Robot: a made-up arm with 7 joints.
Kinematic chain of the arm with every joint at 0, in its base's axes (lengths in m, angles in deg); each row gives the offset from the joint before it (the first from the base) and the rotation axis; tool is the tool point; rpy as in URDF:
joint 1: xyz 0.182 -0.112 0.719 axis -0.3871 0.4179 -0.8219
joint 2: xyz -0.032 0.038 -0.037 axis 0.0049 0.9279 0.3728
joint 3: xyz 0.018 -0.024 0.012 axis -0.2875 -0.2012 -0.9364
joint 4: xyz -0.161 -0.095 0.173 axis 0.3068 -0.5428 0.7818
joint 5: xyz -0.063 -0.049 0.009 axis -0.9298 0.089 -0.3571
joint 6: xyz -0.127 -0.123 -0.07 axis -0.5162 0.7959 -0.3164
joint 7: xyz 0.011 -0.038 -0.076 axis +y
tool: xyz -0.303 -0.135 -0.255 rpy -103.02 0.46 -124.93
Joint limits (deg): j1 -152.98..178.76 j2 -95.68..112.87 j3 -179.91..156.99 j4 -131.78..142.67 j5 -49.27..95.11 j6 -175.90..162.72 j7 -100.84..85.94
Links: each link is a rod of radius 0.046 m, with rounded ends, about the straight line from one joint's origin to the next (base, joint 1, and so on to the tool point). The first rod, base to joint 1, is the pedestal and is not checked.
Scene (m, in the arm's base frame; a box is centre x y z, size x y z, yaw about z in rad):
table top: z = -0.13
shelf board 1: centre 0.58 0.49 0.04 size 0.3 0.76 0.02 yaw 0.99
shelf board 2: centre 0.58 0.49 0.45 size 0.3 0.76 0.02 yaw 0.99
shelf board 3: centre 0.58 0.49 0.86 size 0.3 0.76 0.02 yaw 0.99
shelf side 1: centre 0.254 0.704 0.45 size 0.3 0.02 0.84 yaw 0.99
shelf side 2: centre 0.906 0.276 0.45 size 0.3 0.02 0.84 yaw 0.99
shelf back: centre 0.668 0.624 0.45 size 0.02 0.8 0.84 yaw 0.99
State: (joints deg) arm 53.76 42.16 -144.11 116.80 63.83 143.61 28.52
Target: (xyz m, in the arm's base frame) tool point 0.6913 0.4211 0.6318
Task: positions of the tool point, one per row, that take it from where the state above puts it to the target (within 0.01 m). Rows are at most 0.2 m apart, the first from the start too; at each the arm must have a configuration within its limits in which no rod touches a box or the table.
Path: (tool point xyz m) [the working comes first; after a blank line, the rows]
Joints at the target: -27.68 -10.84 -172.55 65.10 28.55 125.79 -16.39
Straight joint move there: touches shelf board 2.

1: 0.2465 -0.3650 0.3818
2: 0.3667 -0.2945 0.3719
3: 0.4664 -0.1925 0.3934
4: 0.5320 -0.0706 0.4468
5: 0.5535 0.0560 0.5288
6: 0.5264 0.1698 0.6318
7: 0.5987 0.2561 0.6125
8: 0.6544 0.3433 0.6157
9: 0.6912 0.4212 0.6318

